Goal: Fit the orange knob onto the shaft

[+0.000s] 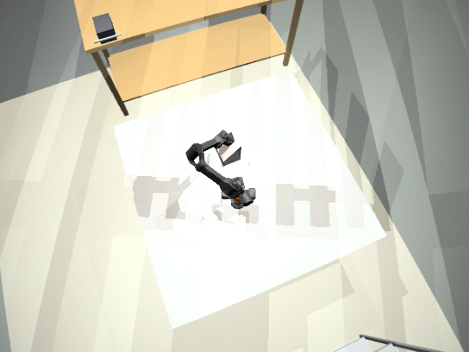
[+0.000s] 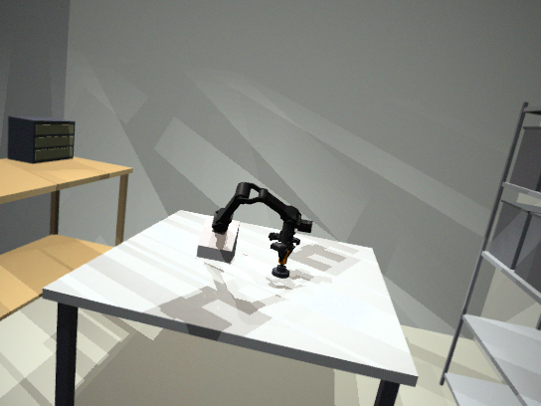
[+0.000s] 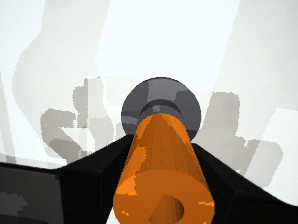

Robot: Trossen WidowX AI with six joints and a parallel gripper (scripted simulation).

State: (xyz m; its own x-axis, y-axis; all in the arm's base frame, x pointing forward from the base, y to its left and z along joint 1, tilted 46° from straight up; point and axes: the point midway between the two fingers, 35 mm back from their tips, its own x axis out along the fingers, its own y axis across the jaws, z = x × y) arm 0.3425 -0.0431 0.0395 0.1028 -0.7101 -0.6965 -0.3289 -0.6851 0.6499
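The orange knob is 20 mm above my gripper tip. Also, from my gripper tip: dark round pedestal 40 mm below.
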